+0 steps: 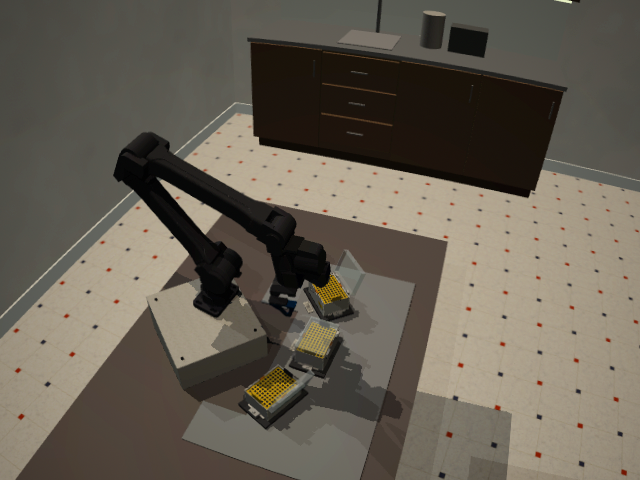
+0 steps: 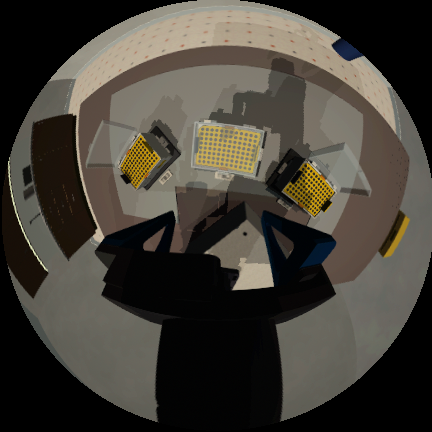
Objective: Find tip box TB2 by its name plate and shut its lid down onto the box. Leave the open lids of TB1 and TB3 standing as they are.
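Where they show: gripper, fingertip midpoint: [image 1: 293,301] [image 2: 217,215]; arm's base at its link origin: [image 1: 216,297].
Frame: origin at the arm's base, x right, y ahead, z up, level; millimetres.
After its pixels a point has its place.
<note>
The middle tip box [image 1: 316,341] @(x -20, y 310, z -40 mm) [image 2: 227,148] @(x -37, y 302, z -40 mm), TB2 by its place in the row, has its clear lid lying down over the yellow tip rack. Its name plate [image 2: 224,175] @(x -35, y 236, z -115 mm) is too small to read. The far tip box [image 1: 330,294] @(x -226, y 258, z -62 mm) [image 2: 140,162] @(x -233, y 245, z -60 mm) has its clear lid [image 1: 352,273] @(x -294, y 298, z -14 mm) [image 2: 106,145] @(x -302, y 290, z -12 mm) standing open. The near tip box [image 1: 272,387] @(x 158, y 271, z -60 mm) [image 2: 310,189] @(x 155, y 274, z -61 mm) also has its clear lid [image 1: 303,383] @(x 161, y 361, z 20 mm) [image 2: 345,165] @(x 169, y 349, z -4 mm) standing open. My gripper [image 1: 283,307] @(x -24, y 237, z 76 mm) [image 2: 217,215] @(x -24, y 237, z 76 mm) is open and empty, above the robot-base side of the row, apart from the boxes.
The boxes stand on a grey mat [image 1: 222,428] @(x 297, y 201, z -118 mm) [image 2: 150,85] @(x -279, y 458, z -117 mm) on a brown surface [image 1: 413,248] @(x -637, y 405, z -120 mm). The pale robot base block [image 1: 206,335] @(x 121, y 47, z -16 mm) [image 2: 232,250] @(x 25, y 100, z -15 mm) is beside the row. The arm [image 1: 206,196] @(x 58, y 59, z 395 mm) reaches over from the base. A dark cabinet [image 1: 356,103] stands at the back.
</note>
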